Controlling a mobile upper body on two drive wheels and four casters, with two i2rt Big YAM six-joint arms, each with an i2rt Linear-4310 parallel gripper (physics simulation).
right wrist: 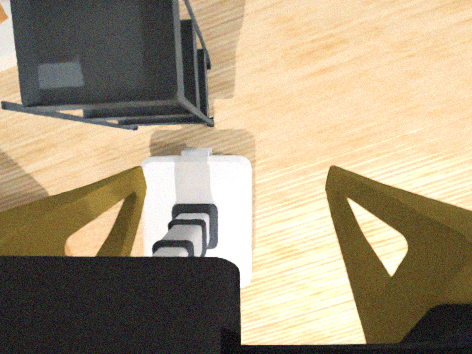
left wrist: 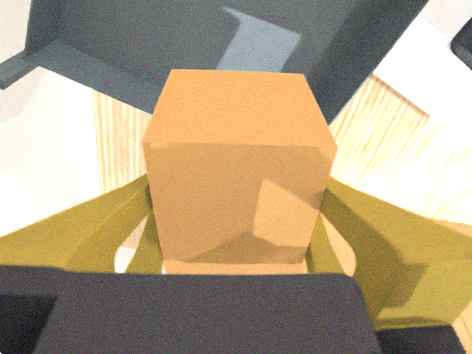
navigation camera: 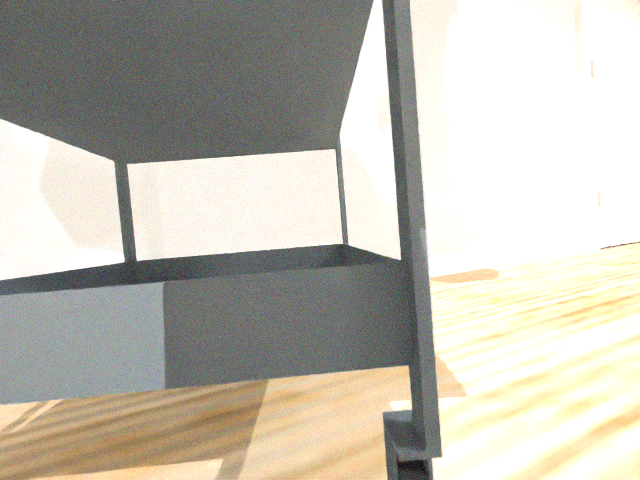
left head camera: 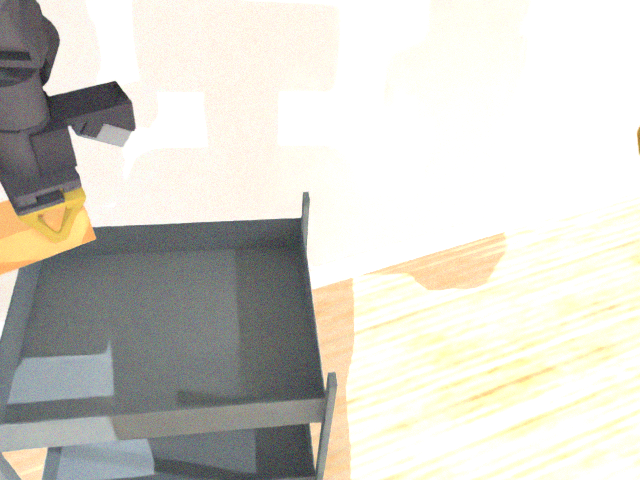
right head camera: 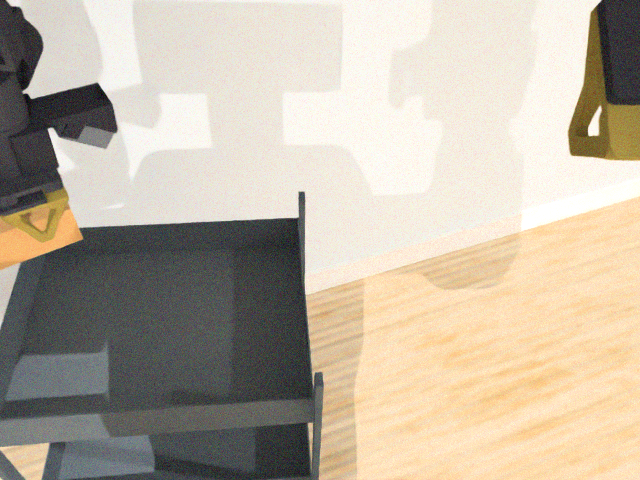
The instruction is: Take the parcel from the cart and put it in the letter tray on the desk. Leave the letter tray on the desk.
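Places are measured from the left arm's base along level axes (x ahead, y left, z up), in millimetres.
Pixels of known places: left gripper, between the fingertips: (left wrist: 234, 176) (left head camera: 51, 224) (right head camera: 39, 225); right gripper, between the fingertips: (right wrist: 235, 176).
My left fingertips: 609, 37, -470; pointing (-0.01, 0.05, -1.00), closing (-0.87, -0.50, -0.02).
Note:
Behind a point stands the place of what it marks, as x, y, z.
The parcel, an orange box (left head camera: 31, 250) {573, 51, -471} (right head camera: 25, 250) {575, 46, -475} (left wrist: 240, 110) {626, 4, -456}, is held in my left gripper (left head camera: 57, 227) {609, 37, -470} (right head camera: 42, 227) {609, 37, -470} (left wrist: 234, 176) {609, 37, -470}, which is shut on it, one yellow finger on each side. They are raised at the far left corner of the dark grey cart (left head camera: 206, 417) {479, -124, -706} (right head camera: 206, 414) {480, -138, -703} (left wrist: 100, 75) {725, 155, -711} (right wrist: 178, 50) {620, -276, -711} (navigation camera: 289, 320) {482, -200, -1242}, above its top tray. An orange corner shows at the upper left edge of the right wrist view. My right gripper (right wrist: 235, 176) {341, -447, -136} is open and empty, off to the right of the cart; part of it shows in the right head camera. The desk and letter tray do not show.
The cart's upright posts (left head camera: 324, 423) {476, -281, -735} (right head camera: 316, 423) {475, -284, -733} (navigation camera: 410, 206) {475, -282, -1174} rise above its top tray rim. A pale wall (right head camera: 232, 170) {1153, -128, -876} stands behind the cart. In the right wrist view, a white rounded base (right wrist: 232, 200) {120, -399, -1150} with a jointed grey column stands near the cart. Wooden floor (right head camera: 491, 361) {956, -795, -1410} lies right of the cart.

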